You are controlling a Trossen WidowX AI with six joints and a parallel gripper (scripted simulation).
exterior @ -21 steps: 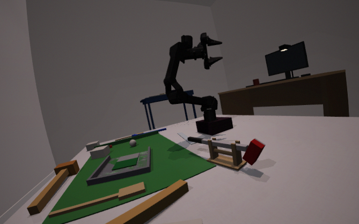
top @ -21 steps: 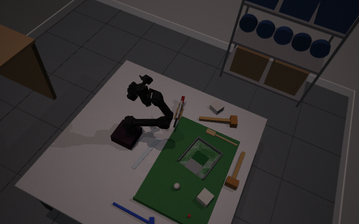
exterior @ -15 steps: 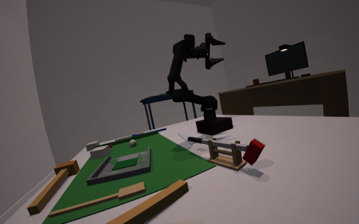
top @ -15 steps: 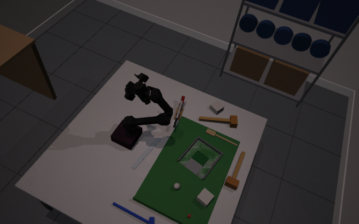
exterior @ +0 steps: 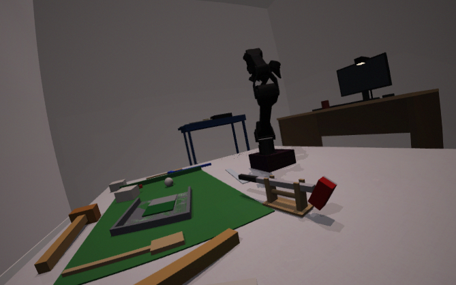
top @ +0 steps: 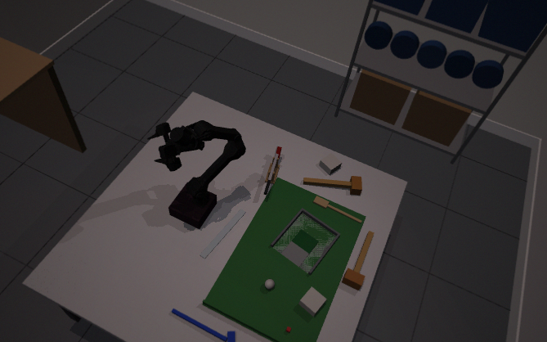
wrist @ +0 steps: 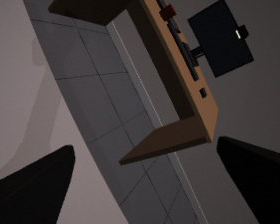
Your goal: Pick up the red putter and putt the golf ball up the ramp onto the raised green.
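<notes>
Now: the wooden stand 430 mm to the left of my gripper tip, 360 mm below it and 360 mm ahead of it. From my gripper tip the other things lie so: white golf ball (640 mm ahead, 370 mm below, 90 mm to the right); then green mat (650 mm ahead, 400 mm below, 70 mm to the left); then blue putter (500 mm ahead, 380 mm to the right, 380 mm below).
</notes>
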